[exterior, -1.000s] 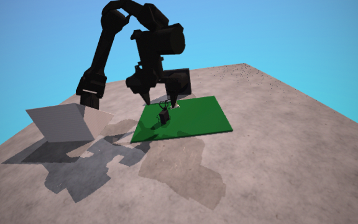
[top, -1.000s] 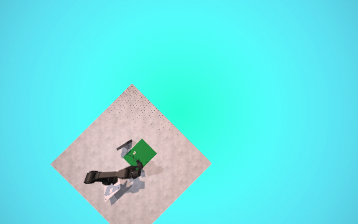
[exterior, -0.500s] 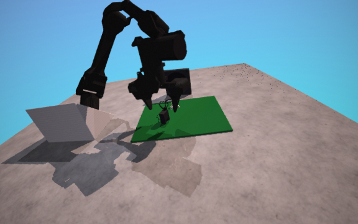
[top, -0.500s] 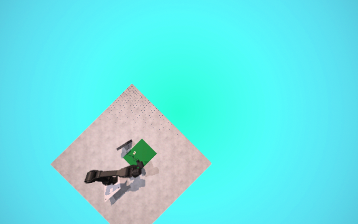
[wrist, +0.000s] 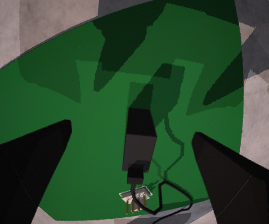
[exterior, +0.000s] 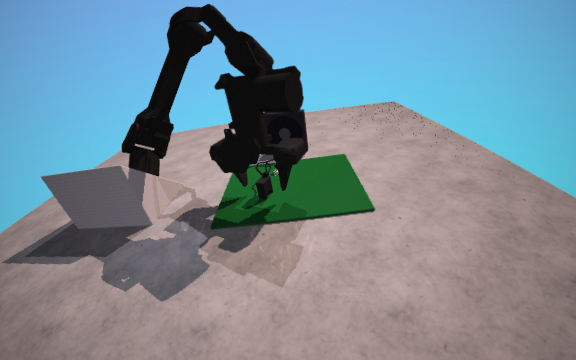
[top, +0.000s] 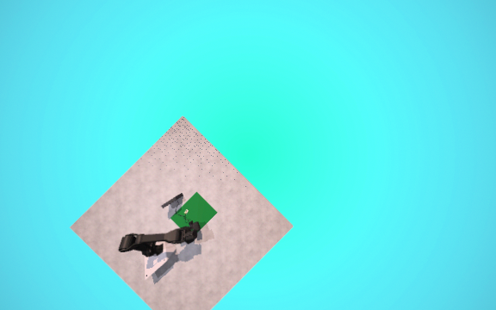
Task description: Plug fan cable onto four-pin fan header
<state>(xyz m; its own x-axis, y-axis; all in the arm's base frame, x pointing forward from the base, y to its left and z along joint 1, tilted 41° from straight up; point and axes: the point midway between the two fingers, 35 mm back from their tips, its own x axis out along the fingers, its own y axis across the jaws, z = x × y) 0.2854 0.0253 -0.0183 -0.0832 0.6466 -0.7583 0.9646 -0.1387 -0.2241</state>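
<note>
Now: the dark fan plug 10 mm to the left of my gripper tip. Also, from my gripper tip: black fan 10 mm ahead, 240 mm to the left, 30 mm above; four-pin fan header 10 mm ahead, 110 mm to the left, 30 mm below; green board 40 mm ahead, 50 mm to the left, 40 mm below.
</note>
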